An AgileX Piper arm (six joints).
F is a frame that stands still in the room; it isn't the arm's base.
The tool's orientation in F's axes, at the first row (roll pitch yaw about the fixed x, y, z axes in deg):
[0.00 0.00 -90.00]
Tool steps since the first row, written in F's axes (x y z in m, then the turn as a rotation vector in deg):
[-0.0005 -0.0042 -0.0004 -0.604 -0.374 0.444]
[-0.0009 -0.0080 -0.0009 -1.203 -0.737 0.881]
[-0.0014 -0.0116 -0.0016 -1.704 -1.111 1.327]
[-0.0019 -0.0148 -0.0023 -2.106 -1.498 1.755]
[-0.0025 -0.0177 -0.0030 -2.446 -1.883 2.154]
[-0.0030 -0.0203 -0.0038 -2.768 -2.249 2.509]
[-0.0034 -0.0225 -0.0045 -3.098 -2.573 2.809]
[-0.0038 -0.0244 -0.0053 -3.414 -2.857 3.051]
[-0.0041 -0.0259 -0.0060 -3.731 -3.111 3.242]
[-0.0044 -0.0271 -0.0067 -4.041 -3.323 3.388]
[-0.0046 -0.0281 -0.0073 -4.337 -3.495 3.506]
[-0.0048 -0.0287 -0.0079 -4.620 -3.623 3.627]
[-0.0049 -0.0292 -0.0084 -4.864 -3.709 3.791]
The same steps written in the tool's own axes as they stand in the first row. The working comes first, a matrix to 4 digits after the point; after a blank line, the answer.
The tool's axes in the first row as the columns of a matrix, in F's axes (used below as rounded here):
[0.0000 1.0000 0.0000]
[-1.0000 0.0000 0.0000]
[0.0000 0.0000 1.0000]

[0.0042 -0.0005 -0.0004 0.374 -0.604 0.444]
[0.0080 -0.0009 -0.0009 0.737 -1.203 0.881]
[0.0116 -0.0014 -0.0016 1.111 -1.704 1.327]
[0.0148 -0.0019 -0.0023 1.498 -2.106 1.755]
[0.0177 -0.0025 -0.0030 1.883 -2.446 2.154]
[0.0203 -0.0030 -0.0038 2.249 -2.768 2.509]
[0.0225 -0.0034 -0.0045 2.573 -3.098 2.809]
[0.0244 -0.0038 -0.0053 2.857 -3.414 3.051]
[0.0259 -0.0041 -0.0060 3.111 -3.731 3.242]
[0.0271 -0.0044 -0.0067 3.323 -4.041 3.388]
[0.0281 -0.0046 -0.0073 3.495 -4.337 3.506]
[0.0287 -0.0048 -0.0079 3.623 -4.620 3.627]
[0.0292 -0.0049 -0.0084 3.709 -4.864 3.791]

